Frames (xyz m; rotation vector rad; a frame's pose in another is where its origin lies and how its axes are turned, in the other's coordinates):
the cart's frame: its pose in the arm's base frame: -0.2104 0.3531 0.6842 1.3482 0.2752 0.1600
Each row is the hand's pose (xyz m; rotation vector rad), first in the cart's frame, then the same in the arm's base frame.
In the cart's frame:
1: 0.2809 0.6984 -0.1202 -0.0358 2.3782 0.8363
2: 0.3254 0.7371 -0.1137 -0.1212 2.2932 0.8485
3: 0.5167 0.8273 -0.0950 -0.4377 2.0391 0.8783
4: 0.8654 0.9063 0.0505 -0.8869 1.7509 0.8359
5: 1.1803 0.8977 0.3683 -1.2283 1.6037 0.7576
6: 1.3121 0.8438 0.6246 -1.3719 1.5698 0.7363
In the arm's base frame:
1: 0.0548 0.6933 1.3127 0.4510 1.5691 2.4319
2: 0.1009 0.7077 1.3471 0.4348 1.4759 2.3764
3: 0.2933 0.7616 1.4189 0.3017 1.1914 2.1978
4: 0.6722 0.7368 1.4883 0.0258 0.9125 1.9321
5: 1.0644 0.5223 1.5094 -0.2385 0.7859 1.7463
6: 1.2617 0.3060 1.4932 -0.3657 0.7442 1.6936

